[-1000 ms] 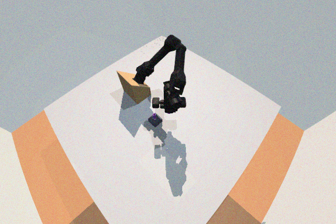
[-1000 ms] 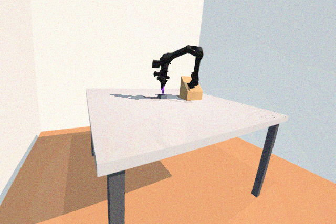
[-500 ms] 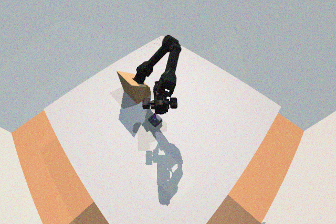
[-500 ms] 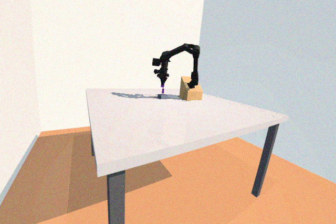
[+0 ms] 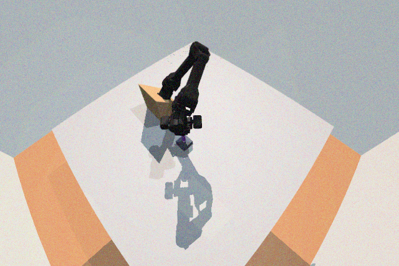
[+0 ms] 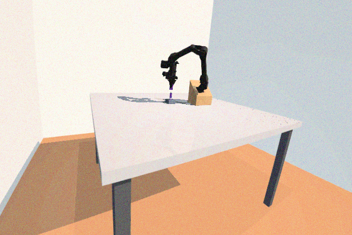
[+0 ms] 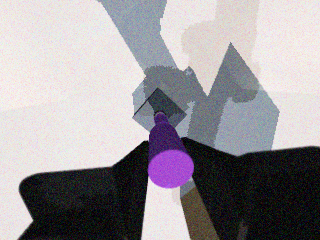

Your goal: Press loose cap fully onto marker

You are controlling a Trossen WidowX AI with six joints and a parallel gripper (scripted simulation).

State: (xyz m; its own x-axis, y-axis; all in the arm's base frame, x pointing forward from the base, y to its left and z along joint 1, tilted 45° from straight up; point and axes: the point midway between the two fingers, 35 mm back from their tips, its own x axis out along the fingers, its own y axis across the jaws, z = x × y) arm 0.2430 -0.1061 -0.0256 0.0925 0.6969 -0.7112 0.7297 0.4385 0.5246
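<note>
Right now my gripper tip is 12 cm above the grey holder block. The rest, counted from my gripper tip: purple cap 1 cm above.
</note>
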